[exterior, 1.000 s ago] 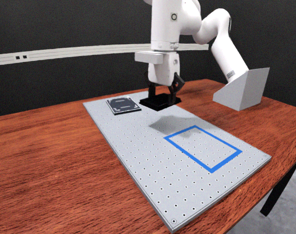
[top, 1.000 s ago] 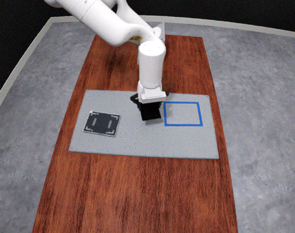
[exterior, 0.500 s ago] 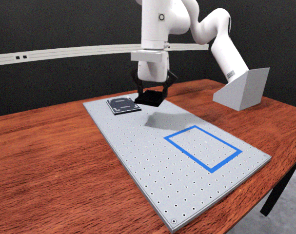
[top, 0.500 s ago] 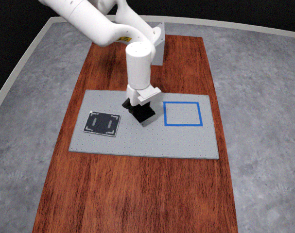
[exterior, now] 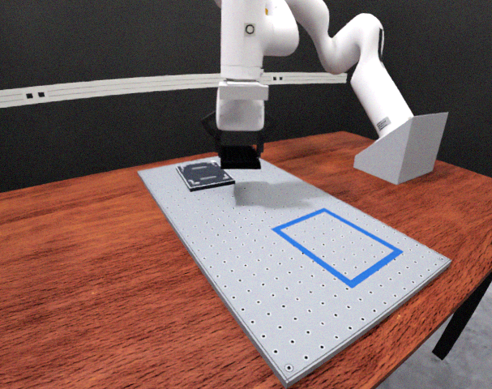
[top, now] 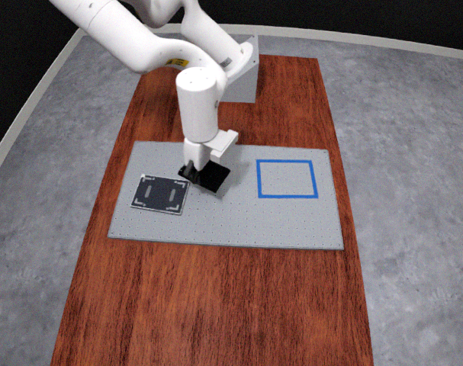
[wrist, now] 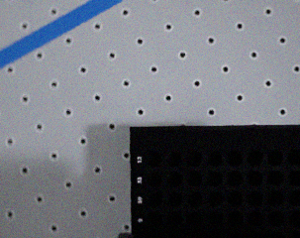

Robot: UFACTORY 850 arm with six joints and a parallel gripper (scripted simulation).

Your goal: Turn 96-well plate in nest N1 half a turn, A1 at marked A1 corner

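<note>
Now: the dark plate nest N1 20 mm ahead of my hand, 140 mm to the right of it and 100 mm below it. Also, from my hand: black 96-well plate: 10 mm below.
</note>
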